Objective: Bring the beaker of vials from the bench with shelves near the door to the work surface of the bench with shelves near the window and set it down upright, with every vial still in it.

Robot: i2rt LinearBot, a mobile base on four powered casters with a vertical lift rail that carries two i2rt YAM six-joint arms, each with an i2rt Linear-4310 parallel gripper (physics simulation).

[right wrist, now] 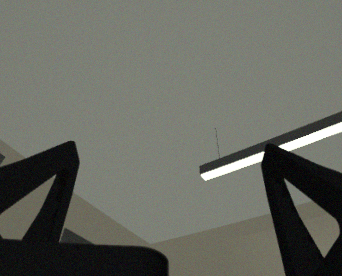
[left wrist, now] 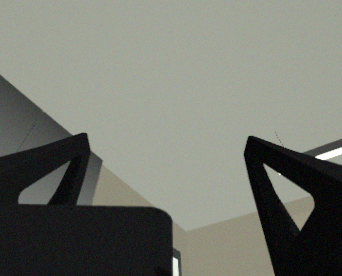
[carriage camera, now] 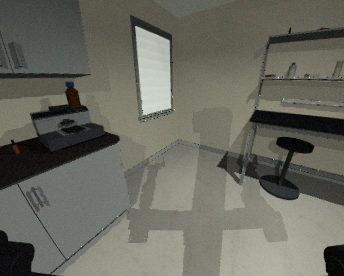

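A bench with shelves (carriage camera: 300, 121) with a black top stands at the right of the carriage view, on the wall beside the window (carriage camera: 154, 72); its right part is cut off by the picture edge. The beaker of vials does not show in any view. My left gripper (left wrist: 167, 143) is open and empty, pointing up at the ceiling. My right gripper (right wrist: 170, 152) is open and empty, also pointing up at the ceiling. In the carriage view, dark parts of the arms show at the lower left and lower right corners.
A round black stool (carriage camera: 295, 145) stands in front of the bench. At the left are a white base cabinet (carriage camera: 85, 195) with a dark counter, a grey instrument (carriage camera: 72, 135), a brown bottle (carriage camera: 73, 97) and a wall cabinet (carriage camera: 45, 35). A ceiling lamp (right wrist: 235, 163) shows in the right wrist view.
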